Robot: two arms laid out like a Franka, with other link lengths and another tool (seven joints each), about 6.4 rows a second.
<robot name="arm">
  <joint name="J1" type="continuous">
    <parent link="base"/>
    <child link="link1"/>
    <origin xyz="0 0 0.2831" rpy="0 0 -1.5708"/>
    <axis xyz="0 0 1"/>
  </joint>
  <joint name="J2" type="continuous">
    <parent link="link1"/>
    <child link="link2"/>
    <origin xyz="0 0 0" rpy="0 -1.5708 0"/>
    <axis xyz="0 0 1"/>
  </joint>
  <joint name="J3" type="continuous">
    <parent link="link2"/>
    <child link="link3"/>
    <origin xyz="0.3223 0 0" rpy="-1.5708 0 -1.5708"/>
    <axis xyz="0 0 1"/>
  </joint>
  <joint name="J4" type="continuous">
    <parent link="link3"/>
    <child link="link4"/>
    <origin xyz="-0.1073 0 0" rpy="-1.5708 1.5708 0"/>
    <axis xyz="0 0 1"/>
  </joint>
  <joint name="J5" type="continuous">
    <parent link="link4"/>
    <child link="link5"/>
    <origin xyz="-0.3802 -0.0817 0" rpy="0 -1.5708 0"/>
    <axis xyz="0 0 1"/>
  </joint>
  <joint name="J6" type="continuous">
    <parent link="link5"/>
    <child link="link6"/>
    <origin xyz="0 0 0" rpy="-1.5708 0 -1.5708"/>
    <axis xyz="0 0 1"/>
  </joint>
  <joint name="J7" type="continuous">
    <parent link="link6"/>
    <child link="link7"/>
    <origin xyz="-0.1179 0 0" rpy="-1.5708 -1.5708 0"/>
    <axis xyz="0 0 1"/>
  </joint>
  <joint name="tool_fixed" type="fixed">
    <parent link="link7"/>
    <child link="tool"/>
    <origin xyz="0.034 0.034 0.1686" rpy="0 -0.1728 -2.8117"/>
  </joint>
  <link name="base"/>
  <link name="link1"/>
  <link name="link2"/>
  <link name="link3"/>
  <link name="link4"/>
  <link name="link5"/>
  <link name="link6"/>
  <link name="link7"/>
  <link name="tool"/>
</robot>
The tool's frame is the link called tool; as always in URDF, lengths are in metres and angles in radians. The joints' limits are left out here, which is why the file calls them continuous.
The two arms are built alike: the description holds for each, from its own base.
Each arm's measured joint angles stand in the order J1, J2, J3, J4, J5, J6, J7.
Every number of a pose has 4 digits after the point. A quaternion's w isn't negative.
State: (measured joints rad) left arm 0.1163 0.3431 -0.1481 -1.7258 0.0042 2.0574 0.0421; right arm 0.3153 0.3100 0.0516 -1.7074 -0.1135 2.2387 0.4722
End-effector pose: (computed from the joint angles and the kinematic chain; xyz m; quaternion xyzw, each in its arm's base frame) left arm 0.6621 -0.0479 0.2749 0.8280 0.5500 -0.0882 0.0642; right arm 0.6509 0.2213 0.3200 0.8275 0.5499 0.0290 0.1096
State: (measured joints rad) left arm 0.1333 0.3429 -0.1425 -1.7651 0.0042 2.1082 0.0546; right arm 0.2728 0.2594 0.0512 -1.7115 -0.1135 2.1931 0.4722
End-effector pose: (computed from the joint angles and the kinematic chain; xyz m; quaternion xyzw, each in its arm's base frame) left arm 0.6600 -0.0334 0.2612 0.8258 0.5538 -0.0825 0.0673; right arm 0.6503 0.1894 0.3477 0.8399 0.5303 0.0264 0.1127
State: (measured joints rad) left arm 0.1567 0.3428 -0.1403 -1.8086 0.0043 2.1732 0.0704; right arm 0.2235 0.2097 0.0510 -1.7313 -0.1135 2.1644 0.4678
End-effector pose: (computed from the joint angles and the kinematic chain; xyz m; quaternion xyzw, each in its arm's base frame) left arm 0.6580 -0.0168 0.2470 0.8238 0.5574 -0.0726 0.0734; right arm 0.6473 0.1534 0.3683 0.8520 0.5101 0.0235 0.1156
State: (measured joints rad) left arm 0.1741 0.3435 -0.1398 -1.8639 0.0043 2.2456 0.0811; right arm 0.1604 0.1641 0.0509 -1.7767 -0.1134 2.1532 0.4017
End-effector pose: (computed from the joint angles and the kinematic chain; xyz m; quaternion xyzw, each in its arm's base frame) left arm 0.6524 -0.0058 0.2282 0.8223 0.5600 -0.0652 0.0780; right arm 0.6426 0.1067 0.3753 0.8508 0.5111 0.0132 0.1213
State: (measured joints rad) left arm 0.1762 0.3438 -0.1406 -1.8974 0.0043 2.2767 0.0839; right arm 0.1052 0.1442 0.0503 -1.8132 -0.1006 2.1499 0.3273
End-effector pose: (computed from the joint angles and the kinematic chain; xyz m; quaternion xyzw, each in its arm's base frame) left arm 0.6464 -0.0057 0.2160 0.8226 0.5594 -0.0664 0.0774; right arm 0.6393 0.0676 0.3701 0.8472 0.5178 0.0011 0.1188
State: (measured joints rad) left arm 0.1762 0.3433 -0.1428 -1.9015 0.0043 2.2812 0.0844; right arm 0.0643 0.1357 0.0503 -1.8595 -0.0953 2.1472 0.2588
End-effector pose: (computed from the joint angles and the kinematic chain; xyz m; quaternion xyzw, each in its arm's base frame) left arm 0.6458 -0.0071 0.2150 0.8234 0.5582 -0.0663 0.0779; right arm 0.6319 0.0382 0.3531 0.8398 0.5306 -0.0197 0.1130
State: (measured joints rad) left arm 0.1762 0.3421 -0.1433 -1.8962 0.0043 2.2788 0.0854; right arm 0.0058 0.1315 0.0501 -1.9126 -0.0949 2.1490 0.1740
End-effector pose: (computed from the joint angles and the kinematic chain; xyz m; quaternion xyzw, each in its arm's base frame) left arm 0.6472 -0.0072 0.2179 0.8239 0.5575 -0.0645 0.0789; right arm 0.6225 -0.0026 0.3311 0.8313 0.5438 -0.0442 0.1058
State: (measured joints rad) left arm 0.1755 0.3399 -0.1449 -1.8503 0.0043 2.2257 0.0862; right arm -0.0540 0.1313 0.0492 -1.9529 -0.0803 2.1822 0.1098
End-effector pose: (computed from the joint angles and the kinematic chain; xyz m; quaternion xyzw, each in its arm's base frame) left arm 0.6535 -0.0076 0.2349 0.8246 0.5564 -0.0668 0.0775; right arm 0.6175 -0.0408 0.3153 0.8318 0.5441 -0.0471 0.0997
